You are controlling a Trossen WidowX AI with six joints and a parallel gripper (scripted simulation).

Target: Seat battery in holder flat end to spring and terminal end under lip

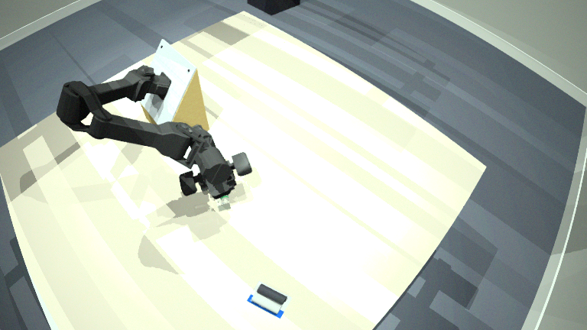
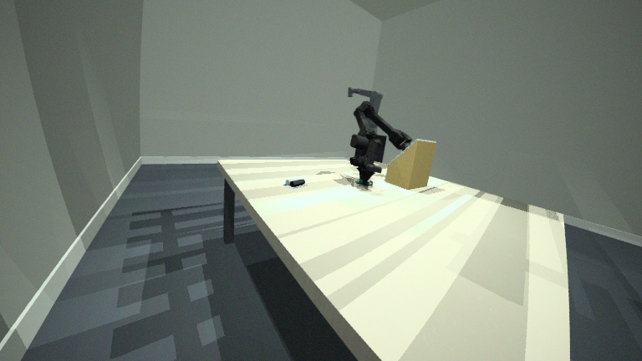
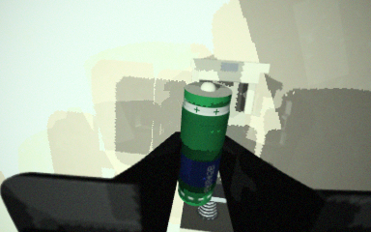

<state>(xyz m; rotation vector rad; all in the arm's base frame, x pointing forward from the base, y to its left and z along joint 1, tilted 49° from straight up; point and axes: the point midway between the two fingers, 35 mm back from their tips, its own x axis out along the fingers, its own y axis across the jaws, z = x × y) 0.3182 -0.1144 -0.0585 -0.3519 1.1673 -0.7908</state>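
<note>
Right now the battery is 10 mm above my gripper tip.
</note>
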